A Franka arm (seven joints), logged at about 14 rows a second.
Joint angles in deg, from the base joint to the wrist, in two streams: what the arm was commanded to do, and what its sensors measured. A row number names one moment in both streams.
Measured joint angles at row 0: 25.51 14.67 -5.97 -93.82 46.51 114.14 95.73
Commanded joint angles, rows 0 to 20: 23.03 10.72 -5.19 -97.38 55.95 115.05 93.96; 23.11 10.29 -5.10 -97.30 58.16 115.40 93.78; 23.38 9.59 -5.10 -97.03 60.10 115.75 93.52; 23.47 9.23 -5.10 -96.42 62.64 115.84 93.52; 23.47 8.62 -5.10 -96.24 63.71 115.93 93.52; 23.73 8.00 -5.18 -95.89 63.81 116.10 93.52; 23.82 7.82 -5.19 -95.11 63.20 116.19 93.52; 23.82 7.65 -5.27 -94.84 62.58 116.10 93.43; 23.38 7.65 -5.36 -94.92 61.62 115.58 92.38; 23.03 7.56 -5.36 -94.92 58.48 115.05 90.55; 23.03 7.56 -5.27 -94.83 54.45 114.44 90.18; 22.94 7.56 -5.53 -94.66 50.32 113.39 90.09; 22.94 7.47 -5.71 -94.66 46.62 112.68 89.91; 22.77 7.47 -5.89 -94.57 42.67 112.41 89.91; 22.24 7.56 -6.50 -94.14 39.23 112.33 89.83; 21.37 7.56 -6.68 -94.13 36.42 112.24 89.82; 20.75 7.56 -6.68 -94.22 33.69 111.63 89.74; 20.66 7.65 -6.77 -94.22 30.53 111.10 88.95; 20.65 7.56 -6.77 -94.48 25.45 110.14 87.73; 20.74 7.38 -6.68 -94.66 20.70 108.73 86.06; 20.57 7.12 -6.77 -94.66 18.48 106.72 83.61
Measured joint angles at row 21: 21.08 8.11 -7.34 -94.53 23.55 109.81 87.09
